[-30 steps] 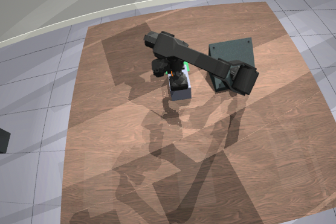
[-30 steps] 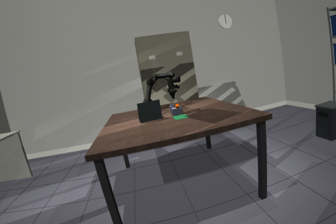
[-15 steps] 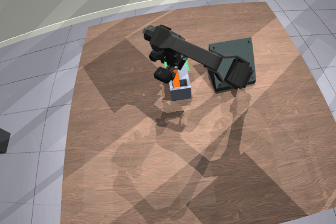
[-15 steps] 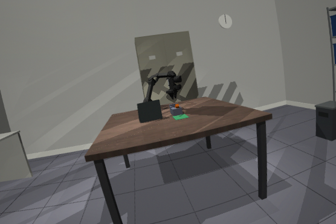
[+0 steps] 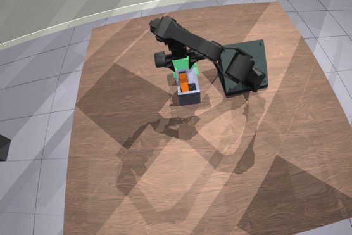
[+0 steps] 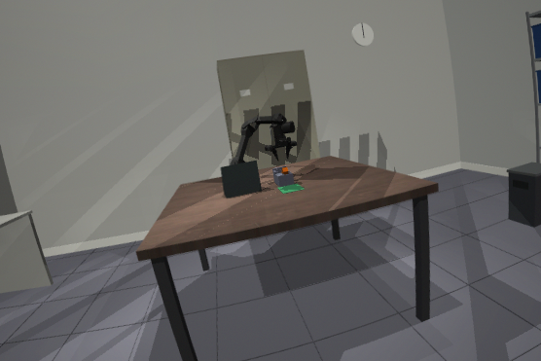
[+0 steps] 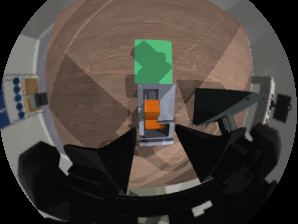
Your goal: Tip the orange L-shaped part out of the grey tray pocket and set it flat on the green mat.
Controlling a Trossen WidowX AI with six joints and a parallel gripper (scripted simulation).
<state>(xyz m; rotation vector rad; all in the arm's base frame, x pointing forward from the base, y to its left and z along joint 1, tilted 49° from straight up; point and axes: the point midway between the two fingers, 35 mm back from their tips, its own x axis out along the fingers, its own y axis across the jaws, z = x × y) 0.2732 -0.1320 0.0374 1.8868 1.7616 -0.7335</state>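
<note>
My gripper tip is now 10 cm above the orange L-shaped part, 3 cm to the right of it and 1 cm past it. From my gripper tip the other things lie so: green mat (16 cm below, 15 cm to the right, 3 cm behind).
</note>
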